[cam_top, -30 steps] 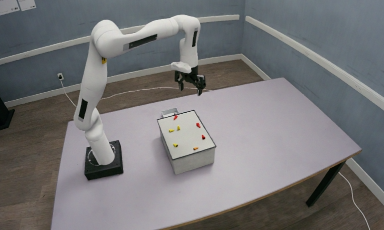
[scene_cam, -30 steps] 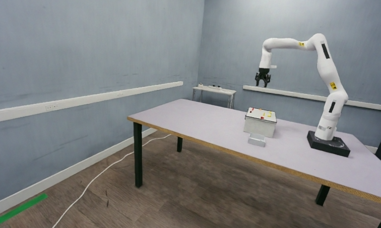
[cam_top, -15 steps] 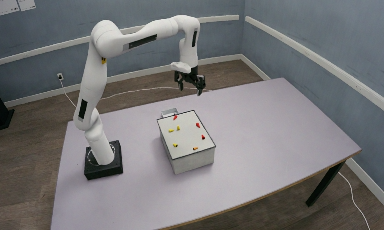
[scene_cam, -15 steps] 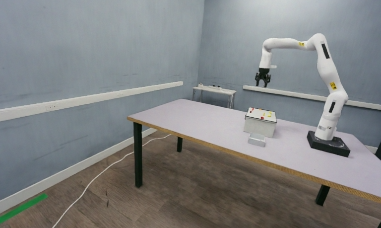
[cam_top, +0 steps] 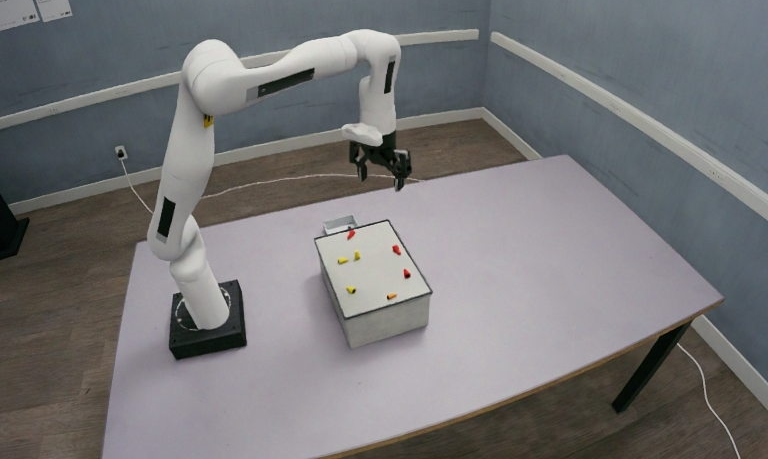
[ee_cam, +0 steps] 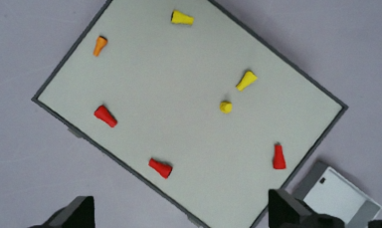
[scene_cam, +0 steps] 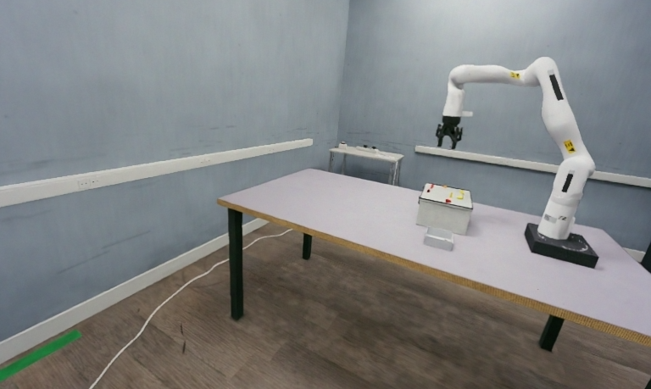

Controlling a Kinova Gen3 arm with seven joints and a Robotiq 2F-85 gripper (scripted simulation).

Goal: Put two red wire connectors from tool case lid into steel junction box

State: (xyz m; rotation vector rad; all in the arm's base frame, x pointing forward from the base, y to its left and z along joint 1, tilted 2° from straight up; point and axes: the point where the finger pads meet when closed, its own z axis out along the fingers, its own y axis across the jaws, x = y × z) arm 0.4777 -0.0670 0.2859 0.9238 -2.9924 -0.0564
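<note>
Right now the grey tool case is 260 mm below my hand, 50 mm behind it and 10 mm to the right of it. Round my hand: orange connector (220 mm below, 140 mm to the right, 50 mm behind).
</note>
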